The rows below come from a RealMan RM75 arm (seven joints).
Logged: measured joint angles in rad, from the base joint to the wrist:
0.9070, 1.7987, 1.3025, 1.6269, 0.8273, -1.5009, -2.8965
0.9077, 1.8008, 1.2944, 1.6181, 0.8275, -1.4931, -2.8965
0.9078, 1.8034, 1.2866, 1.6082, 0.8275, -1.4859, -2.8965
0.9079, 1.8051, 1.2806, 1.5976, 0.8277, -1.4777, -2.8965
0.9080, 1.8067, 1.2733, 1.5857, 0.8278, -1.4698, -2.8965
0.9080, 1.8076, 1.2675, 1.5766, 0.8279, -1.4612, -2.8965
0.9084, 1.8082, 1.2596, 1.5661, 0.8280, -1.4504, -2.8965
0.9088, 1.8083, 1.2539, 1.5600, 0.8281, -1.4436, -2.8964
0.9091, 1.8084, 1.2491, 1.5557, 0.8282, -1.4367, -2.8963
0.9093, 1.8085, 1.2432, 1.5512, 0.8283, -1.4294, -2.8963
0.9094, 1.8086, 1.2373, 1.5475, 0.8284, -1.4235, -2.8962
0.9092, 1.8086, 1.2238, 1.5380, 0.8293, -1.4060, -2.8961
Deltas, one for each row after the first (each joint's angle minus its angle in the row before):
0.0007, 0.0021, -0.0081, -0.0088, 0.0002, 0.0078, 0.0000
0.0001, 0.0026, -0.0078, -0.0099, 0.0000, 0.0072, 0.0000
0.0001, 0.0017, -0.0060, -0.0106, 0.0002, 0.0082, 0.0000
0.0001, 0.0016, -0.0073, -0.0119, 0.0001, 0.0079, 0.0000
0.0000, 0.0009, -0.0058, -0.0091, 0.0001, 0.0086, 0.0000
0.0004, 0.0006, -0.0079, -0.0105, 0.0001, 0.0108, 0.0000
0.0004, 0.0001, -0.0057, -0.0061, 0.0001, 0.0068, 0.0001
0.0003, 0.0001, -0.0048, -0.0043, 0.0001, 0.0069, 0.0001
0.0002, 0.0001, -0.0059, -0.0045, 0.0001, 0.0073, 0.0000
0.0001, 0.0001, -0.0059, -0.0037, 0.0001, 0.0059, 0.0001
-0.0002, 0.0000, -0.0135, -0.0095, 0.0009, 0.0175, 0.0001

